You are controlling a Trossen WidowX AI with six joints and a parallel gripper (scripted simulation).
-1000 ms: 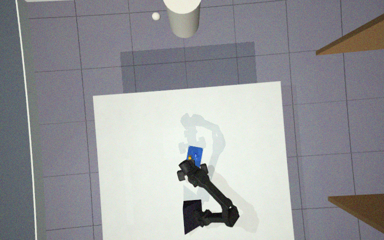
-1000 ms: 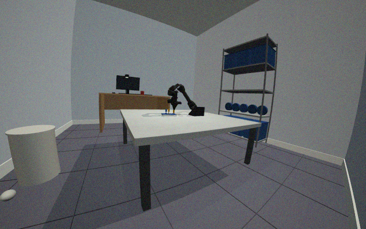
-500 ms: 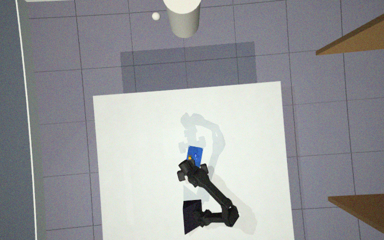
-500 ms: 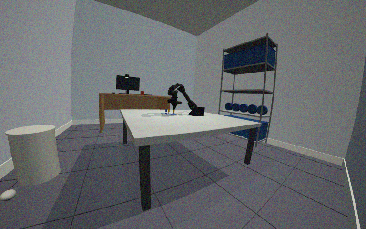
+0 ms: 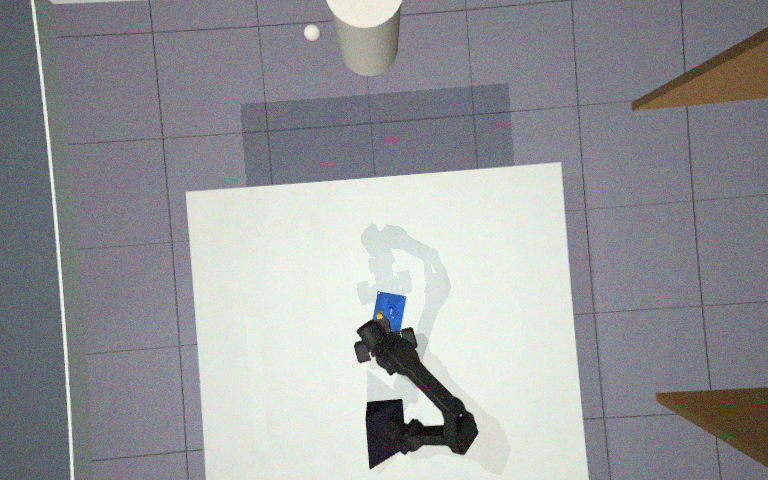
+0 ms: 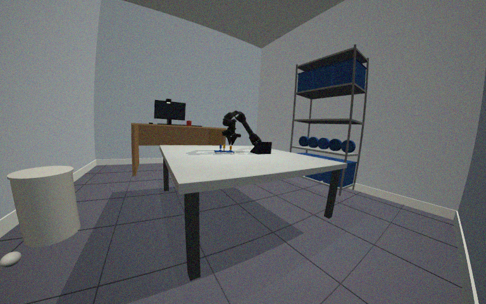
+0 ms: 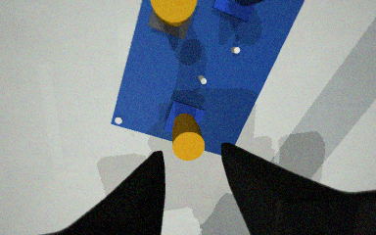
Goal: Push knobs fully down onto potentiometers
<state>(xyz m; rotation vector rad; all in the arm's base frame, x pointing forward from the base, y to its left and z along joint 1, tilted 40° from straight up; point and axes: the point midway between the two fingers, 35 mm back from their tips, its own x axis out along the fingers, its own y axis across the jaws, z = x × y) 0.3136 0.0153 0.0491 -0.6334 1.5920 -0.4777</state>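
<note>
My gripper tip is 30 mm above the orange knob. From my gripper tip the other things lie so: blue knob: 80 mm ahead, 30 mm to the right, 10 mm below.
</note>
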